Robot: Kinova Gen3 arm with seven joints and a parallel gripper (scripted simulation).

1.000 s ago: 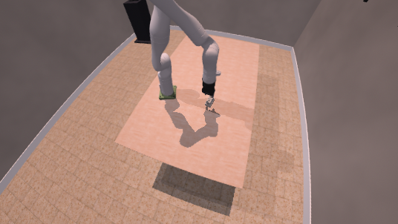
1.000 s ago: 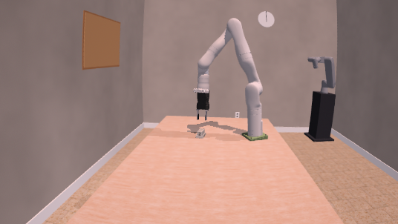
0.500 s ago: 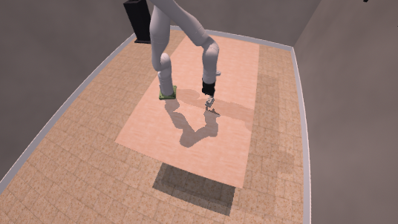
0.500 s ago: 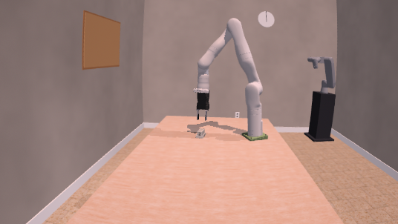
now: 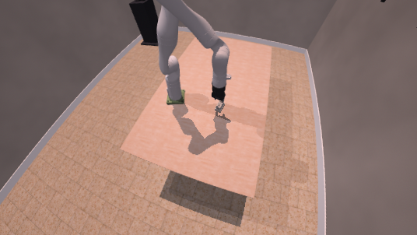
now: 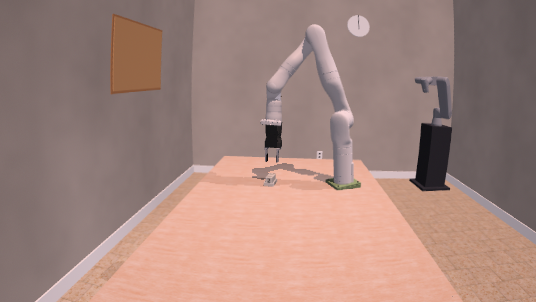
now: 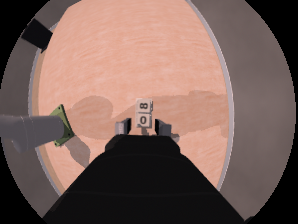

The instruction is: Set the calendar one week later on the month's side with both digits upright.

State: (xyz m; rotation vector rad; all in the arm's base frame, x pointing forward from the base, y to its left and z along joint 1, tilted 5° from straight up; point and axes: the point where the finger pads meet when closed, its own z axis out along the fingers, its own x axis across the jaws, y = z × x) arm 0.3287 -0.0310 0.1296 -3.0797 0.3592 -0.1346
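Right now my hand is 20 mm to the right of the tray and 110 mm above it.
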